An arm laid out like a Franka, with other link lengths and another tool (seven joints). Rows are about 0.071 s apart.
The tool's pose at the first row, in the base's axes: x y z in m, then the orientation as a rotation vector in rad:
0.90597, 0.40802, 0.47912, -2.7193, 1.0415, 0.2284
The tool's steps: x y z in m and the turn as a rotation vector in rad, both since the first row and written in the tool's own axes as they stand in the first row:
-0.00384, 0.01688, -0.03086, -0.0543, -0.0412, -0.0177
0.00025, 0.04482, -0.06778, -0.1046, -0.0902, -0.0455
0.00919, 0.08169, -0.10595, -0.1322, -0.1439, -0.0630
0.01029, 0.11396, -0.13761, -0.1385, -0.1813, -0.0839
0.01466, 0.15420, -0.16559, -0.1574, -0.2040, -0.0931
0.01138, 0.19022, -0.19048, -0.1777, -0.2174, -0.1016
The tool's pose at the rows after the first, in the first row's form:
0.89381, 0.39025, 0.50720, -2.7584, 1.0140, 0.3128
0.88045, 0.35784, 0.53771, -2.7925, 0.9678, 0.4046
0.86473, 0.31553, 0.56703, -2.7974, 0.9304, 0.4907
0.84591, 0.28325, 0.59250, -2.7922, 0.8902, 0.5402
0.82388, 0.24406, 0.61250, -2.7995, 0.8719, 0.5809
0.79886, 0.21361, 0.63186, -2.8123, 0.8573, 0.6106

